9 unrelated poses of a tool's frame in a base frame.
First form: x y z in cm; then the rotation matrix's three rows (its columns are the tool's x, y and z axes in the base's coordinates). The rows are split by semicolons.
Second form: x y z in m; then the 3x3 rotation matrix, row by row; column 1 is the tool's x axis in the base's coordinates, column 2 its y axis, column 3 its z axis. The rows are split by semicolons. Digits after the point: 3 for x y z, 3 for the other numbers.
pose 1, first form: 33.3, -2.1, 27.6; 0.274, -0.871, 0.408; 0.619, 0.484, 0.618; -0.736, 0.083, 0.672
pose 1, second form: 0.333, -0.021, 0.276; 0.274, -0.871, 0.408; 0.619, 0.484, 0.618; -0.736, 0.083, 0.672
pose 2, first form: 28.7, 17.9, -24.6; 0.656, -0.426, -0.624; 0.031, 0.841, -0.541; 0.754, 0.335, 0.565
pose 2, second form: 0.287, 0.179, -0.246; 0.656, -0.426, -0.624; 0.031, 0.841, -0.541; 0.754, 0.335, 0.565
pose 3, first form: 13.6, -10.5, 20.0; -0.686, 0.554, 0.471; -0.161, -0.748, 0.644; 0.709, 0.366, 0.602
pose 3, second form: 0.136, -0.105, 0.200; -0.686, 0.554, 0.471; -0.161, -0.748, 0.644; 0.709, 0.366, 0.602
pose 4, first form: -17.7, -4.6, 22.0; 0.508, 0.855, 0.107; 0.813, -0.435, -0.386; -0.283, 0.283, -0.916
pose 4, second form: -0.177, -0.046, 0.220; 0.508, 0.855, 0.107; 0.813, -0.435, -0.386; -0.283, 0.283, -0.916
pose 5, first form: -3.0, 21.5, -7.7; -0.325, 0.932, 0.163; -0.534, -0.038, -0.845; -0.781, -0.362, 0.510
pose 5, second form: -0.030, 0.215, -0.077; -0.325, 0.932, 0.163; -0.534, -0.038, -0.845; -0.781, -0.362, 0.510
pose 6, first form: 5.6, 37.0, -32.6; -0.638, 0.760, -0.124; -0.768, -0.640, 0.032; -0.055, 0.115, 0.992
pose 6, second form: 0.056, 0.370, -0.326; -0.638, 0.760, -0.124; -0.768, -0.640, 0.032; -0.055, 0.115, 0.992
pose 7, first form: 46.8, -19.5, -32.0; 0.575, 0.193, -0.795; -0.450, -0.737, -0.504; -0.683, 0.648, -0.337
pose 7, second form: 0.468, -0.195, -0.320; 0.575, 0.193, -0.795; -0.450, -0.737, -0.504; -0.683, 0.648, -0.337
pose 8, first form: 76.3, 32.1, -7.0; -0.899, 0.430, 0.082; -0.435, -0.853, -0.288; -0.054, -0.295, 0.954
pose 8, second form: 0.763, 0.321, -0.070; -0.899, 0.430, 0.082; -0.435, -0.853, -0.288; -0.054, -0.295, 0.954
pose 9, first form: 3.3, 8.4, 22.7; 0.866, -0.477, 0.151; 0.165, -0.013, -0.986; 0.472, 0.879, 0.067
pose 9, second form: 0.033, 0.084, 0.227; 0.866, -0.477, 0.151; 0.165, -0.013, -0.986; 0.472, 0.879, 0.067
